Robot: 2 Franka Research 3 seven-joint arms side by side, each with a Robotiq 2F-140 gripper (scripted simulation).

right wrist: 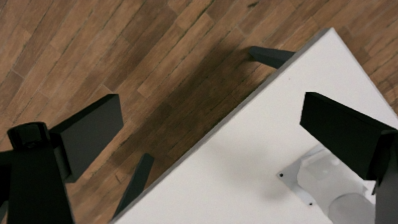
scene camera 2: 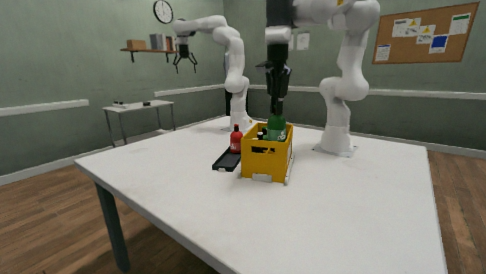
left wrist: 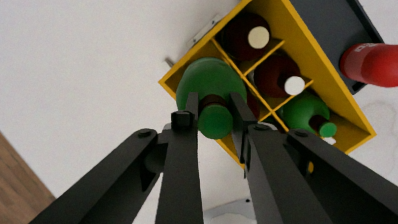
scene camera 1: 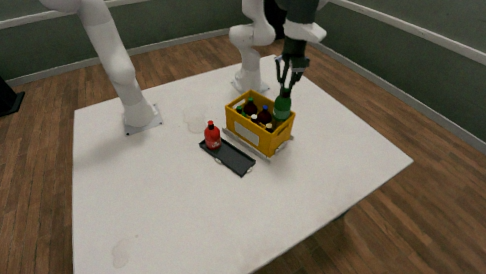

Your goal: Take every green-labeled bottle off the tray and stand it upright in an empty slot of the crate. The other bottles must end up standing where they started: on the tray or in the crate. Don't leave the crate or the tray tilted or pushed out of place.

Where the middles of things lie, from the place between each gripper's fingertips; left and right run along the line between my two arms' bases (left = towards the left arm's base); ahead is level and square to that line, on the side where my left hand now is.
Right now my left hand (scene camera 2: 276,113) is 7 cm past the yellow crate (scene camera 1: 264,141), 7 cm to the left of it and 22 cm above it. Also, from my left hand: tray (scene camera 1: 236,160): 3 cm behind, 27 cm to the right, 30 cm below.
Right now the tray is 880 mm to the left of my right hand, 440 mm ahead of it and 400 mm below it. Also, from my right hand: yellow crate 1080 mm to the left, 400 mm ahead, 330 mm below.
